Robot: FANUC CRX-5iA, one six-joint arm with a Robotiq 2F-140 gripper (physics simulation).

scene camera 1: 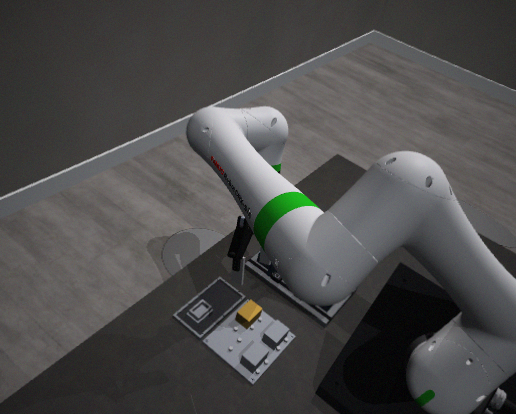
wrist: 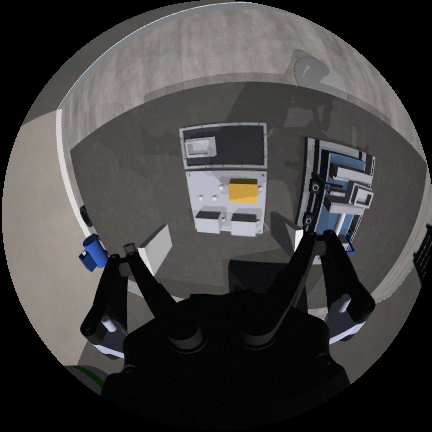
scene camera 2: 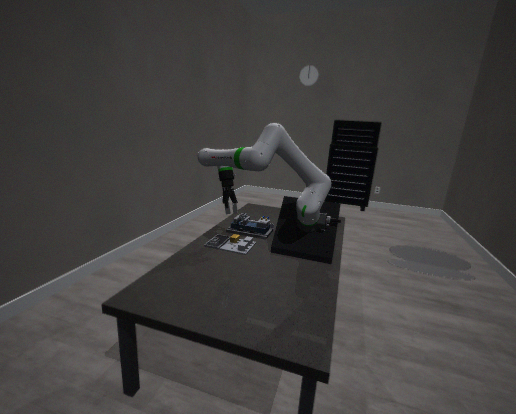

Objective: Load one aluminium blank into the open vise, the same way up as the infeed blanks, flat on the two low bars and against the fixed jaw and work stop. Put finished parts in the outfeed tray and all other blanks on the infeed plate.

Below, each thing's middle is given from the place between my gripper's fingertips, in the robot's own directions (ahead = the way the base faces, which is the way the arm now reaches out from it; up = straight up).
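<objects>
Light grey infeed plate (scene camera 1: 224,336): my gripper is 60 mm past it, 30 mm to the right of it and 190 mm above it. Dark outfeed tray (scene camera 1: 221,296): 80 mm ahead of my hand, 30 mm to the left of it and 190 mm below it.
</objects>
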